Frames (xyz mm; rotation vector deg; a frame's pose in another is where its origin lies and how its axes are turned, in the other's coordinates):
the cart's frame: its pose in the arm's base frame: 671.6 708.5 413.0 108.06 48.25 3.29
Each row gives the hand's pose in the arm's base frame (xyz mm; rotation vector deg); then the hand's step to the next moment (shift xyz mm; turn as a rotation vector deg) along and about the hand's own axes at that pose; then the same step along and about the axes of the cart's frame.
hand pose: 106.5 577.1 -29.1 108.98 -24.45 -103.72
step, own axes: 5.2 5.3 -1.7 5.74 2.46 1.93
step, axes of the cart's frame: -1.5 1.7 7.3 -2.85 -2.32 5.41
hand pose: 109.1 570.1 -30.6 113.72 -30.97 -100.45
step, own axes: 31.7 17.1 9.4 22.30 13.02 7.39
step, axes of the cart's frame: -17.1 -9.8 31.6 -13.28 -6.69 22.37
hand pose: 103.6 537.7 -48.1 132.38 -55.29 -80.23
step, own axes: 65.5 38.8 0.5 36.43 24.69 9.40
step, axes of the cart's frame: -30.4 -0.7 69.8 -23.63 -7.20 37.62
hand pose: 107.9 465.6 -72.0 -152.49 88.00 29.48
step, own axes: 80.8 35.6 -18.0 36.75 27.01 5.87
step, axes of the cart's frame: -41.7 25.3 75.8 -26.64 -4.24 37.24
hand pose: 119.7 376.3 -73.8 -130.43 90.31 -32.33
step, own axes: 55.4 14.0 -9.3 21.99 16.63 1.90
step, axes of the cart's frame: -34.6 21.6 41.1 -17.32 -2.12 21.43
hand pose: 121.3 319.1 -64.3 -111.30 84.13 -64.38
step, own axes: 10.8 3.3 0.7 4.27 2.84 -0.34
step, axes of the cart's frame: -6.9 3.1 8.5 -3.74 -0.08 3.53
